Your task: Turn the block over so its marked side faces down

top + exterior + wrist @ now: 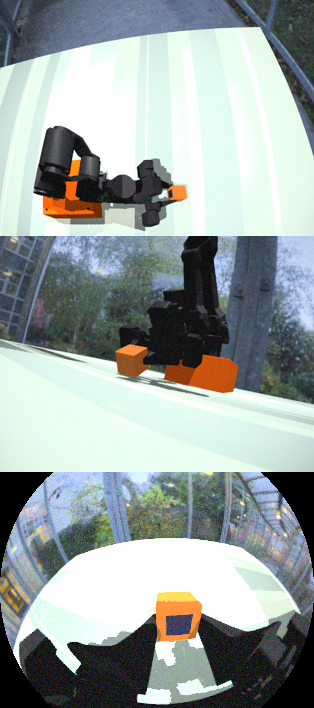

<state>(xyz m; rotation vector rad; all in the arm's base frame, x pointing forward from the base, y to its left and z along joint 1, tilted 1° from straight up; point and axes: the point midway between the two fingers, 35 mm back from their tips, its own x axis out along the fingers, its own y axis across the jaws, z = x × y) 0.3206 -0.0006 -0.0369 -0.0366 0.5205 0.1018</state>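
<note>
Now: gripper tip 1 cm past the orange block.
</note>
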